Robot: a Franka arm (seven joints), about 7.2 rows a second.
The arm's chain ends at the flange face. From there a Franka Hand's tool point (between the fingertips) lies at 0.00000 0.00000 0.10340 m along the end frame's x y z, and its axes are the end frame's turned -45 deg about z.
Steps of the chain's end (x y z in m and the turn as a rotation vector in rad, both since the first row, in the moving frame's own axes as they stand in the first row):
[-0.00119, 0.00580, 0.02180, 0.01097, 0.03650, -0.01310]
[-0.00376, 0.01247, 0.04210, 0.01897, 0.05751, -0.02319]
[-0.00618, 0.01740, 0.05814, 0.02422, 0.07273, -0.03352]
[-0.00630, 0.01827, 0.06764, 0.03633, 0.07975, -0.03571]
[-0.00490, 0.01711, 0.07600, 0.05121, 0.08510, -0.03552]
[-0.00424, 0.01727, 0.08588, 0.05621, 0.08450, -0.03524]
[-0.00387, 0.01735, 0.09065, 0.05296, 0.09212, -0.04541]
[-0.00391, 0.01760, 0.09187, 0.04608, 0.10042, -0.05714]
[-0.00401, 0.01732, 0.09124, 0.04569, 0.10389, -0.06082]
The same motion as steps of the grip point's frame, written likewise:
[-0.00146, 0.00510, 0.02172, -0.01805, 0.03357, -0.01310]
[-0.00586, 0.00891, 0.04191, -0.02725, 0.05408, -0.02319]
[-0.00953, 0.01136, 0.05784, -0.03430, 0.06855, -0.03352]
[-0.00884, 0.01148, 0.06724, -0.03070, 0.08208, -0.03571]
[-0.00557, 0.01093, 0.07549, -0.02396, 0.09639, -0.03552]
[-0.00491, 0.01110, 0.08535, -0.02000, 0.09950, -0.03524]
[-0.00436, 0.01215, 0.09007, -0.02769, 0.10259, -0.04541]
[-0.00441, 0.01334, 0.09124, -0.03842, 0.10359, -0.05714]
[-0.00405, 0.01332, 0.09057, -0.04115, 0.10577, -0.06082]

